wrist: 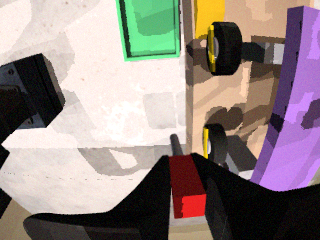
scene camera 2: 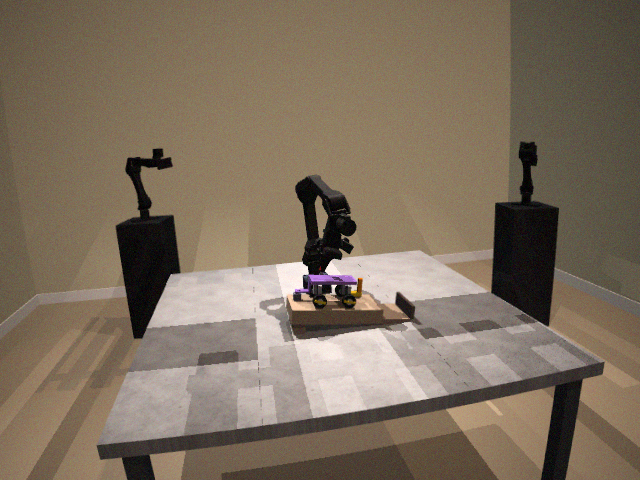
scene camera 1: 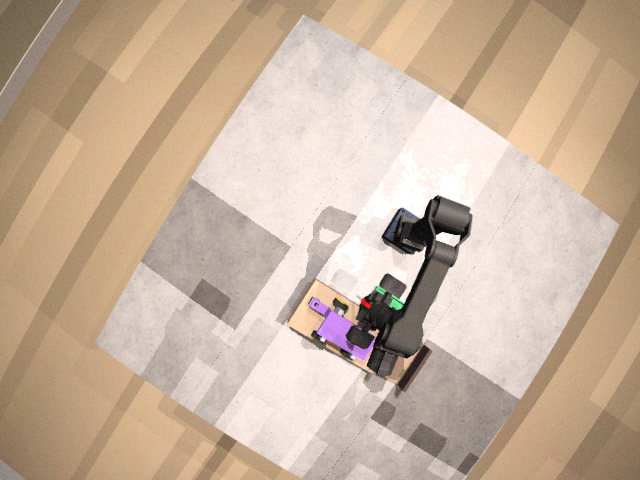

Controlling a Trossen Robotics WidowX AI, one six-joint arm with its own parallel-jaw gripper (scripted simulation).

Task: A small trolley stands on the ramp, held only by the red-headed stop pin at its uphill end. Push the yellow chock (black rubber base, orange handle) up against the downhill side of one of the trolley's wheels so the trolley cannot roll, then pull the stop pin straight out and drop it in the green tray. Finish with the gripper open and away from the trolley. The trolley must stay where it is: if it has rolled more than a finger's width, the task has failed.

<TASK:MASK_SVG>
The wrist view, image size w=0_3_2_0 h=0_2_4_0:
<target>gripper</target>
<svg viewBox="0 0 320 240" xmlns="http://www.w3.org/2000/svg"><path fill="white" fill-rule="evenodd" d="M168 155L161 155L155 167L136 185L136 189L108 212L88 215L35 213L23 221L24 231L31 240L168 240L171 216L171 175ZM191 152L201 184L207 192L204 215L213 240L320 240L320 183L312 187L307 185L304 188L295 188L292 191L272 191L235 175L212 160L200 156L200 153Z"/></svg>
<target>red-headed stop pin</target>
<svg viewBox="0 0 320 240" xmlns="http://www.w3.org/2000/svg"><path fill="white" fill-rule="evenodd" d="M172 133L172 135L169 135L172 156L168 156L173 209L175 209L173 217L175 219L184 219L184 217L204 216L207 192L204 191L203 184L201 184L201 179L196 171L196 164L193 163L192 156L183 155L179 139L177 139L175 133Z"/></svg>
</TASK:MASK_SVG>
